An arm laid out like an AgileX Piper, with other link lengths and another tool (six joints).
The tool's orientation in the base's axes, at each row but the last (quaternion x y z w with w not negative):
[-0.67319 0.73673 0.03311 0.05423]
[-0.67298 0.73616 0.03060 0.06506]
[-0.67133 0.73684 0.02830 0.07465]
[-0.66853 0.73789 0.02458 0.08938]
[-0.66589 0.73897 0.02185 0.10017]
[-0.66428 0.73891 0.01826 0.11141]
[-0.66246 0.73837 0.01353 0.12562]
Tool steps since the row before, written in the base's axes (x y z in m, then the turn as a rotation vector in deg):
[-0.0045 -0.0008 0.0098 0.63 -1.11 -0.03]
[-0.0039 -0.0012 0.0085 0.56 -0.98 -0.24]
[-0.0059 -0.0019 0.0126 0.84 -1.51 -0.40]
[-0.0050 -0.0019 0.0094 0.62 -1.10 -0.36]
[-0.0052 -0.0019 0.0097 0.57 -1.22 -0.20]
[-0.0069 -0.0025 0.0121 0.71 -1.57 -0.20]
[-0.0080 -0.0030 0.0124 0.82 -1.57 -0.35]
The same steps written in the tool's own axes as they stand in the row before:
[0.0000 0.0042 -0.0100 1.05 -0.73 -0.08]
[0.0004 0.0034 -0.0088 0.95 -0.64 0.14]
[0.0005 0.0049 -0.0131 1.47 -0.96 0.24]
[0.0008 0.0040 -0.0100 1.08 -0.70 0.24]
[0.0006 0.0039 -0.0104 1.18 -0.68 0.06]
[0.0008 0.0050 -0.0132 1.51 -0.86 0.02]
[0.0011 0.0057 -0.0139 1.53 -0.95 0.18]

